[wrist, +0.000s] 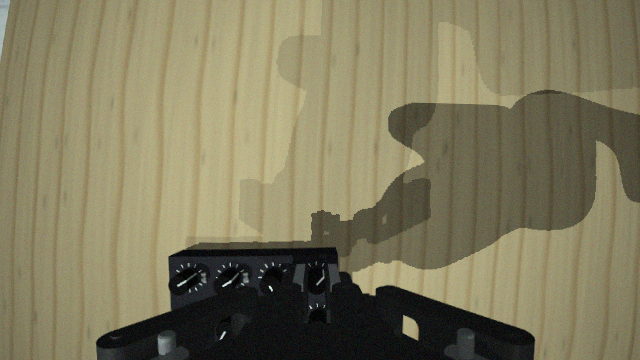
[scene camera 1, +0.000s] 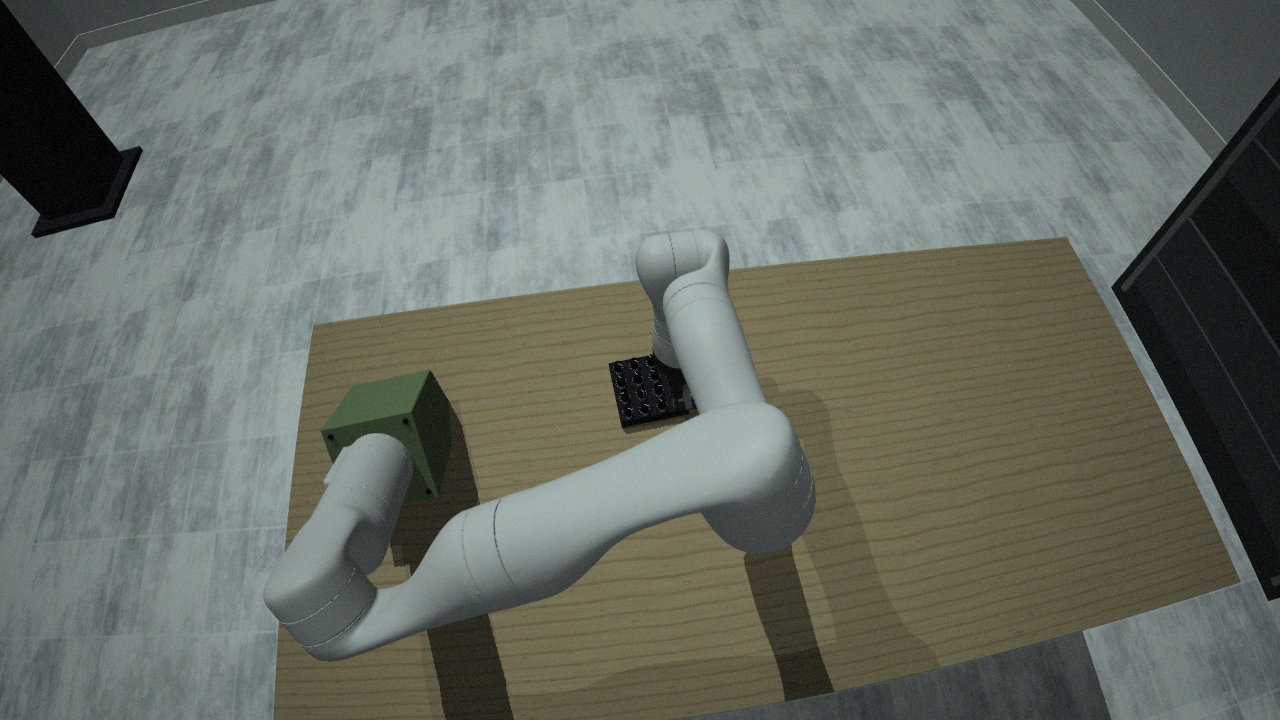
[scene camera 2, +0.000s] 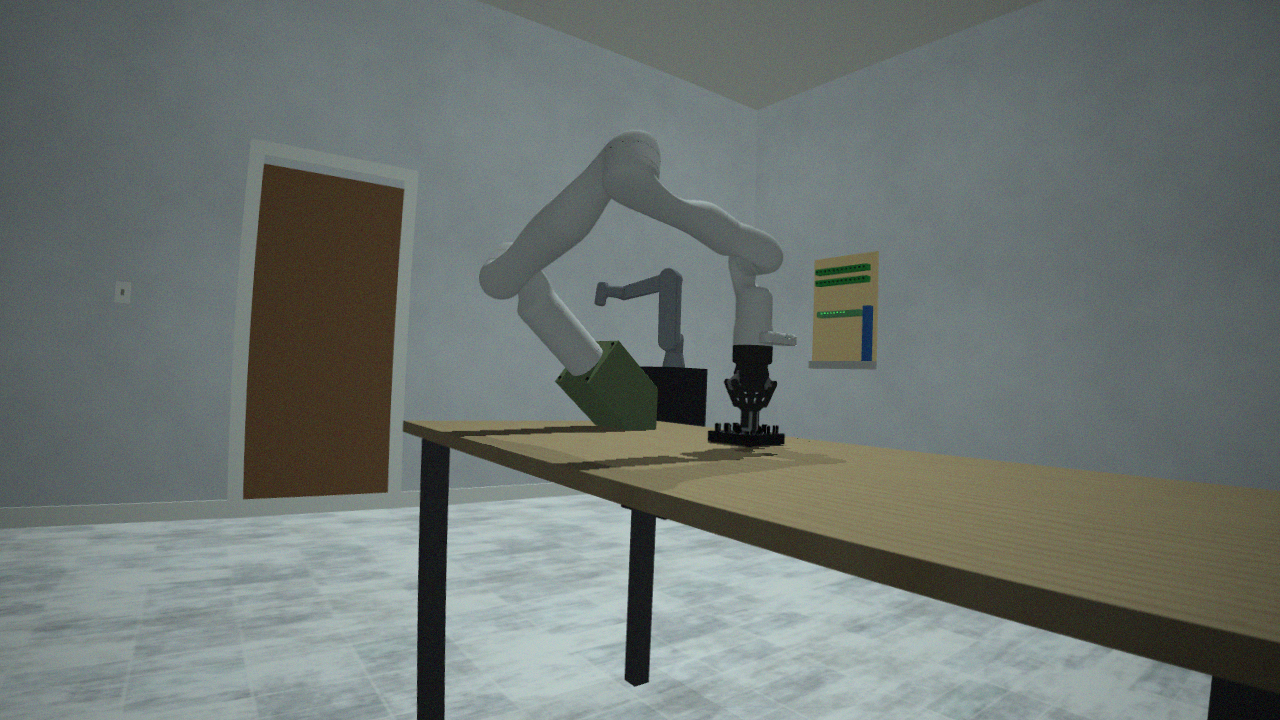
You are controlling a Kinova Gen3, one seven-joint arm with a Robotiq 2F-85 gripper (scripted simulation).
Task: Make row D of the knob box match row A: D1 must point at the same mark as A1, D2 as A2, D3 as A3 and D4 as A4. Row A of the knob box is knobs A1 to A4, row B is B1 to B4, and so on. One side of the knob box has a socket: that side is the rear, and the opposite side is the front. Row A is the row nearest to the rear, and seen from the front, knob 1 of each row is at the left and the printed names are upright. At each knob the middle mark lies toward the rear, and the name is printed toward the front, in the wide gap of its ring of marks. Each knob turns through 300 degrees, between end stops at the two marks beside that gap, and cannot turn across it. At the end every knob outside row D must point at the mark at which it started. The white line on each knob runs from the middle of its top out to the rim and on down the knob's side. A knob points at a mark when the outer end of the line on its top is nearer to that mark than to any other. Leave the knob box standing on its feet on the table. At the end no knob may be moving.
Path:
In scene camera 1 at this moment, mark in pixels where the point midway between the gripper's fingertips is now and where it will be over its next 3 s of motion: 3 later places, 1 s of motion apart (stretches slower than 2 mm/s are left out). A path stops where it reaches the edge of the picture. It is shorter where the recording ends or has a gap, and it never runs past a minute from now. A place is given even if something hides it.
My gripper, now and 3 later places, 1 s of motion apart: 678,400; 679,388; 679,386; 679,382

